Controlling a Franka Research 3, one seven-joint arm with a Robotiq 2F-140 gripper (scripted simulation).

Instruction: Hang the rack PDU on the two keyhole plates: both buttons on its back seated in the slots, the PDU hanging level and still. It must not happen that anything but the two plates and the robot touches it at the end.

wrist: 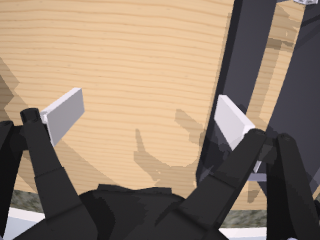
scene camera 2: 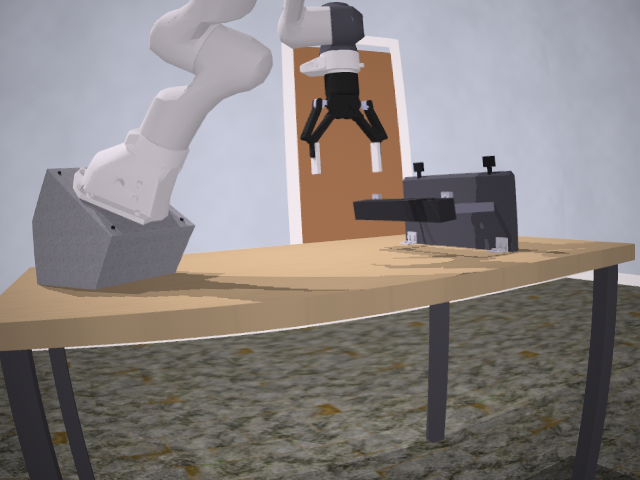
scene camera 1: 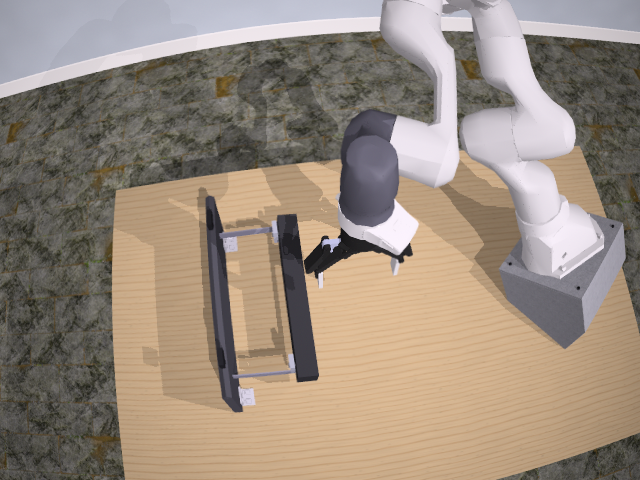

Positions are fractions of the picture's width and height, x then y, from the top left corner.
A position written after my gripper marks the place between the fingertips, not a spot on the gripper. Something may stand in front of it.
Observation:
In view: my gripper (scene camera 2: 0.54, 0.36) and a rack PDU (scene camera 1: 0.47, 0.69).
The rack PDU also shows in scene camera 2 (scene camera 2: 0.68, 0.44). My gripper also shows in the wrist view (wrist: 0.47, 0.43) and in scene camera 1 (scene camera 1: 0.56, 0.57).

